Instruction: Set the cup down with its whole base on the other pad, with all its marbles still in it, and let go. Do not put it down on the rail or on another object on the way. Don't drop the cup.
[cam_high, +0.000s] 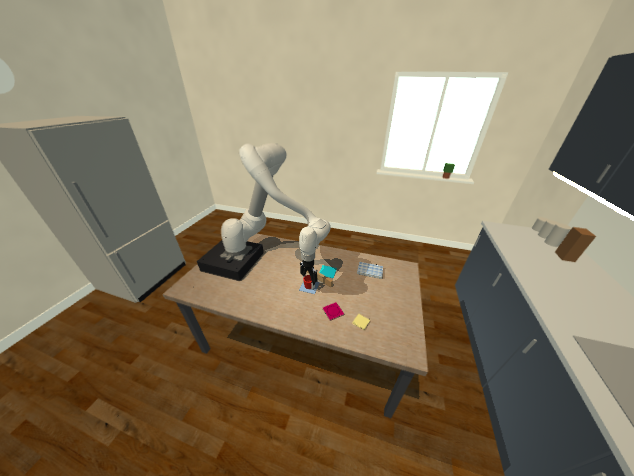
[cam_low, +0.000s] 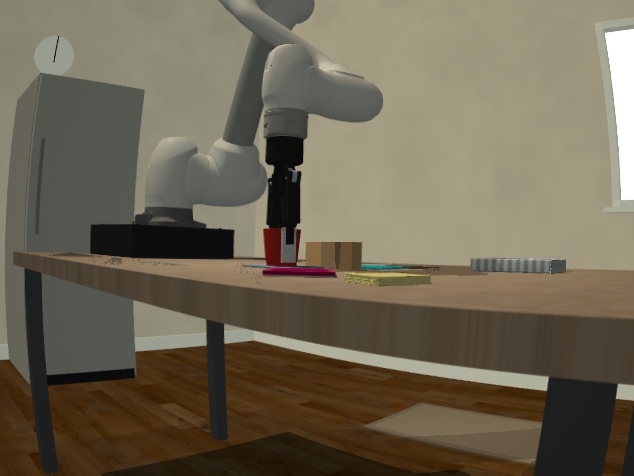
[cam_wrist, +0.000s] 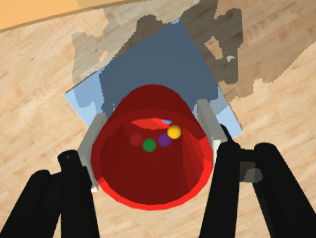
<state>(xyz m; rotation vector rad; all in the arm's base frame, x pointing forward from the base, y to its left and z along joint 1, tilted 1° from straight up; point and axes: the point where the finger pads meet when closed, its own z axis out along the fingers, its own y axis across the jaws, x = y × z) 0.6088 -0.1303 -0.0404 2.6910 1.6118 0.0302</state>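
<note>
The red cup lies 2 cm below my hand. Also, from my hand: light blue pad 5 cm below; then wooden rail 5 cm ahead, 9 cm to the left, 2 cm below; then teal pad 10 cm ahead, 18 cm to the left, 5 cm below.
</note>
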